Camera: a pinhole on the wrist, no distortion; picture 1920 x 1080 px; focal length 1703.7 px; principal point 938.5 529.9 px. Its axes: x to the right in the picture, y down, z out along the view. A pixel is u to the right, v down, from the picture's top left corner.
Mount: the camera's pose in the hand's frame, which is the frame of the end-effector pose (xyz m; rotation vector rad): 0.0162 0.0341 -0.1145 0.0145 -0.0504 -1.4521
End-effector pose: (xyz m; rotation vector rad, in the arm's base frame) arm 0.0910 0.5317 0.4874 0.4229 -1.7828 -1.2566
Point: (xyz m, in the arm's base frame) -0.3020 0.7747 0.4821
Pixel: 1037 676
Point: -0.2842 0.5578 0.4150
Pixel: 1689 1063
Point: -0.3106 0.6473 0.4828
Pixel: 1271 981
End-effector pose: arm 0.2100 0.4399 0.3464 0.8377 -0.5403 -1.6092
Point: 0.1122 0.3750 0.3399
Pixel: 1834 994
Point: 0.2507 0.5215 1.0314
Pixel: outside the picture
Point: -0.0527 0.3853 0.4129
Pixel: 1672 696
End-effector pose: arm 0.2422 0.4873 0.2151 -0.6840 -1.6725 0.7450
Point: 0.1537 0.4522 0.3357
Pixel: outside the picture
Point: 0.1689 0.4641 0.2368
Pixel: 1619 471
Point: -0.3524 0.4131 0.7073
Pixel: outside the picture
